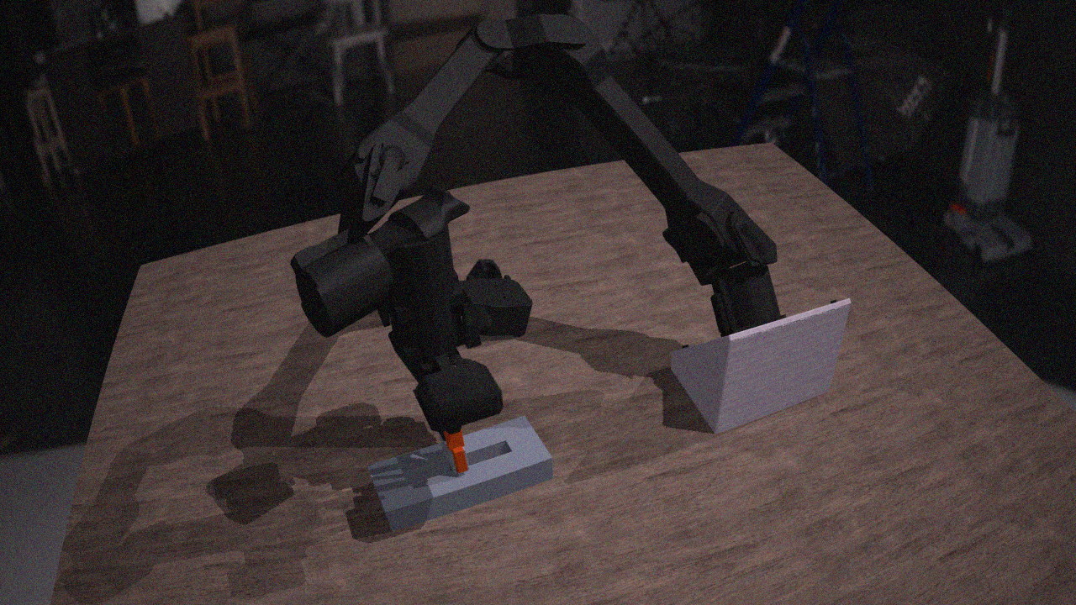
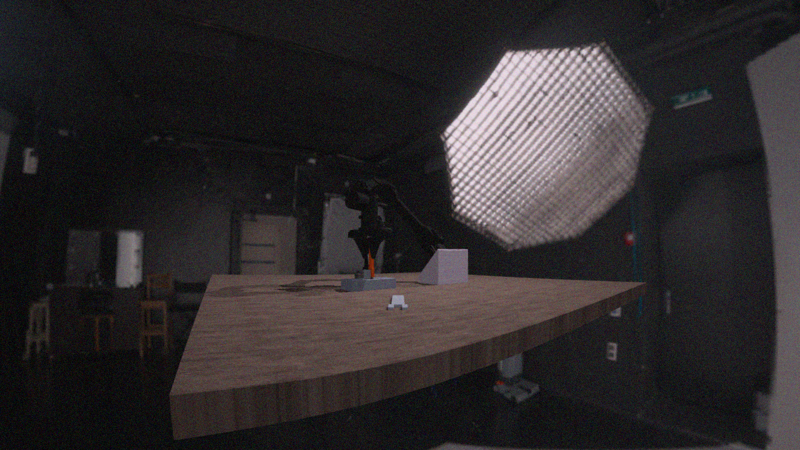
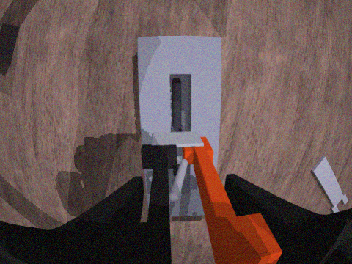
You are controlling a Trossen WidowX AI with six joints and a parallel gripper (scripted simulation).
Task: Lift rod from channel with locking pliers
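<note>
My gripper tip is now 8 cm above the grey block. The rest, counted from my gripper tip: dark rod (9 cm below); orange handle (1 cm to the left); small grey holster (26 cm to the right, 9 cm below, 6 cm behind).
</note>
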